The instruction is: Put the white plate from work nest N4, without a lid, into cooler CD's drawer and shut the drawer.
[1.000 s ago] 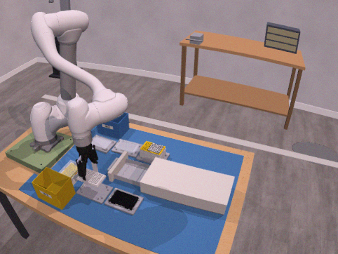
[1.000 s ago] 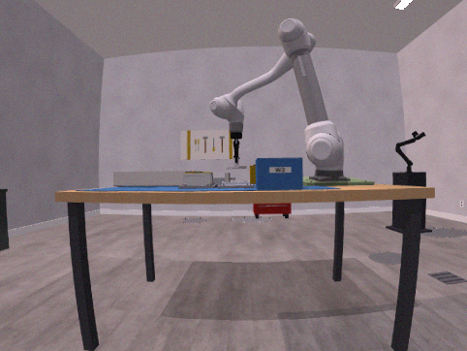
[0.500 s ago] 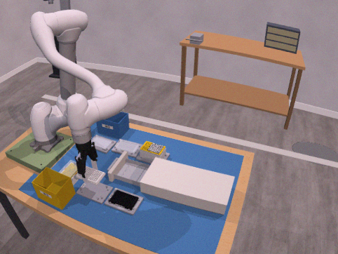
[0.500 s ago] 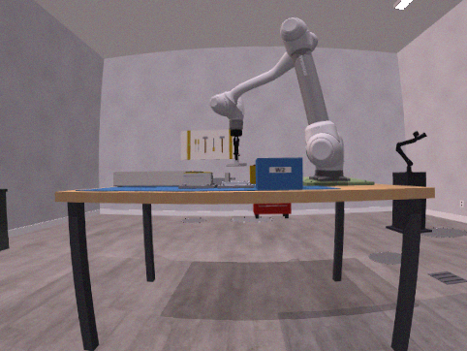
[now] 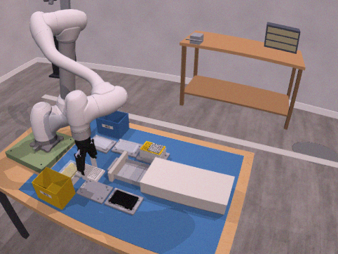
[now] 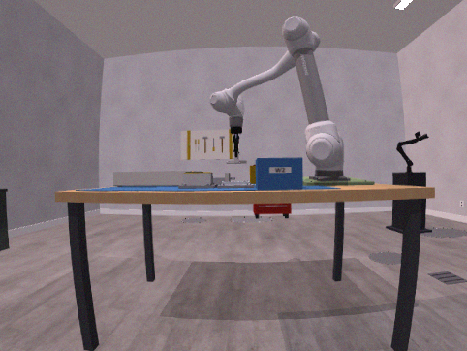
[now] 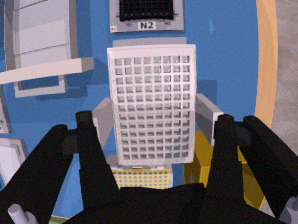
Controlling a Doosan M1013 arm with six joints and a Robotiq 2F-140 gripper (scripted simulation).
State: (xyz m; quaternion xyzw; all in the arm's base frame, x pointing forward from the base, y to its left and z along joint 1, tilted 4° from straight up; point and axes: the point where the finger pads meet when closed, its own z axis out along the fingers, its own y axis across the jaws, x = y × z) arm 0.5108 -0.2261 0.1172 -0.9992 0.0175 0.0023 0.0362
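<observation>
Right now my hand is 18 cm short of the drawer, 19 cm to the right of it and 13 cm above it. From my hand the other things lie so: nest (15 cm below); then black plate (18 cm ahead, 14 cm below); then white plate (2 cm below).
</observation>
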